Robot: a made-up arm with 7 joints.
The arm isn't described. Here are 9 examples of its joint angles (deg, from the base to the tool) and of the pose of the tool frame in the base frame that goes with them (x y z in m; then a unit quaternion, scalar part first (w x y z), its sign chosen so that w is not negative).
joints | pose
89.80 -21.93 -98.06 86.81 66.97 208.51 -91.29 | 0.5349 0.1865 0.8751 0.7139 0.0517 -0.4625 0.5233
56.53 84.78 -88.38 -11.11 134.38 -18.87 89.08 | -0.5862 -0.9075 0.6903 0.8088 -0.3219 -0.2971 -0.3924
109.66 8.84 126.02 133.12 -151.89 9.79 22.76 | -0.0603 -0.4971 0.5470 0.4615 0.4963 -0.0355 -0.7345
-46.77 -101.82 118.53 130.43 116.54 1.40 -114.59 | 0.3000 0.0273 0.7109 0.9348 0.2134 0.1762 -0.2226
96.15 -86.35 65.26 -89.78 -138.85 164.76 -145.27 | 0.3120 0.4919 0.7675 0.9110 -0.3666 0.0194 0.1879
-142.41 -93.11 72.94 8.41 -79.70 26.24 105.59 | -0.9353 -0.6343 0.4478 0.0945 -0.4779 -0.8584 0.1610
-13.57 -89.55 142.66 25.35 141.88 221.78 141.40 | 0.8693 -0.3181 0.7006 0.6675 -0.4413 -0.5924 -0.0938
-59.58 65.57 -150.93 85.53 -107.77 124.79 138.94 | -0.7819 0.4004 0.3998 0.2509 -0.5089 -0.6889 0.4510
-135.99 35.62 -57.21 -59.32 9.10 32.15 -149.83 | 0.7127 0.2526 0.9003 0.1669 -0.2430 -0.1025 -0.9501
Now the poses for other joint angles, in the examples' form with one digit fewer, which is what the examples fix.
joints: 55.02 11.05 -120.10 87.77 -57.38 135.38 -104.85
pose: 0.266 -0.540 1.077 0.845 0.220 0.483 -0.068
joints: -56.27 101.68 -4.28 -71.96 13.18 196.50 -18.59
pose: -0.382 0.448 -0.062 0.514 0.579 -0.289 0.563
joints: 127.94 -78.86 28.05 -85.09 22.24 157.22 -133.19
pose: -0.057 0.548 0.854 0.025 -0.628 0.258 -0.734
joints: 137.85 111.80 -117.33 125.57 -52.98 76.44 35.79
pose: 0.603 0.271 0.130 0.605 -0.775 0.031 0.178
